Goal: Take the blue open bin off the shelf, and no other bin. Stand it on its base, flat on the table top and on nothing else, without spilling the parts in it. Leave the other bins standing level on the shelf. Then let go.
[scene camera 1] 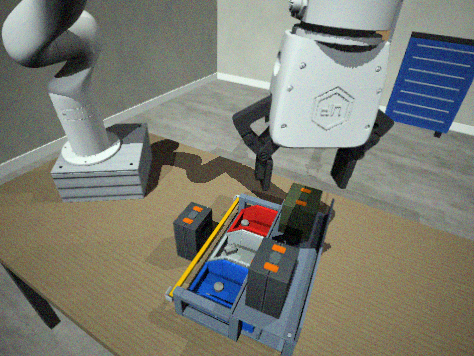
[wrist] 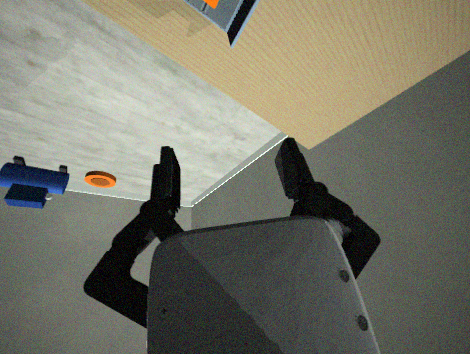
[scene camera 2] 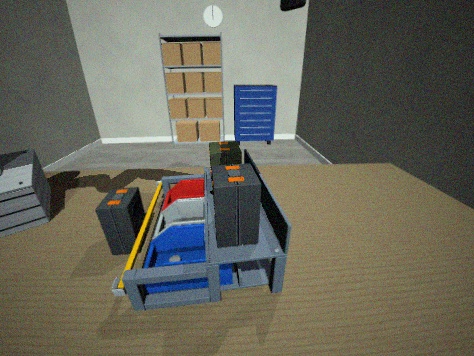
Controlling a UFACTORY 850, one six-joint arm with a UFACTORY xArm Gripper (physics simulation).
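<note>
The blue open bin point(scene camera 1: 225, 272) point(scene camera 2: 182, 242) sits in the near end of the grey shelf point(scene camera 1: 207, 325) point(scene camera 2: 214, 282), with a round grey part in it. The white bin point(scene camera 1: 245, 245) point(scene camera 2: 185, 212) stands beside it in the middle, and the red bin point(scene camera 1: 260, 218) point(scene camera 2: 189, 190) at the far end; both also hold parts. A yellow bar point(scene camera 1: 205, 247) point(scene camera 2: 142, 232) runs along the shelf's open front. My gripper point(scene camera 1: 303, 181) point(wrist: 229, 152) is open and empty, high above and beyond the far end of the shelf. The shelf's corner shows at the top of the wrist view.
A dark case point(scene camera 1: 272, 280) point(scene camera 2: 237, 210) stands on the shelf's upper deck behind the blue bin, and a green case point(scene camera 1: 300, 210) point(scene camera 2: 224, 152) farther back. Another dark case point(scene camera 1: 192, 230) point(scene camera 2: 120, 220) stands on the table in front of the yellow bar. The arm's base block point(scene camera 1: 100, 185) is at the left.
</note>
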